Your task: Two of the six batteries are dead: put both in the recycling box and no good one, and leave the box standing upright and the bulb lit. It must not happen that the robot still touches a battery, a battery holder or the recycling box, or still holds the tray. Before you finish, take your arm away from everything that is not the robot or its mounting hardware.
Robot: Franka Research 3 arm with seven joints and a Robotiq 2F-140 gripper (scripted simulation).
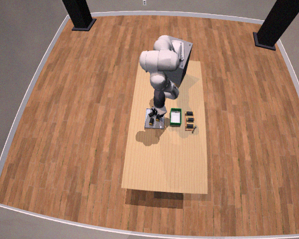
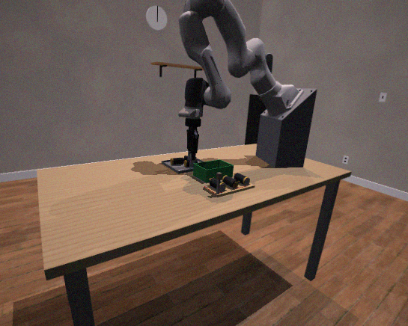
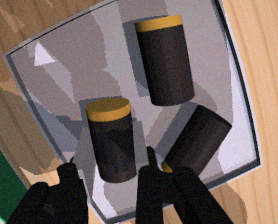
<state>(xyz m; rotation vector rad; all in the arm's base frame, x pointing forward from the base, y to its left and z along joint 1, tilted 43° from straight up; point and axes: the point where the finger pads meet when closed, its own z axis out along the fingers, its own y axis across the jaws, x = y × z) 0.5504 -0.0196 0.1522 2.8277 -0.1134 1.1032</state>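
The grey tray lies 4 cm below my hand, 3 cm to the right of it and 1 cm ahead of it. The rest, counted from my hand: green recycling box: 16 cm to the left, 4 cm behind, 3 cm below.
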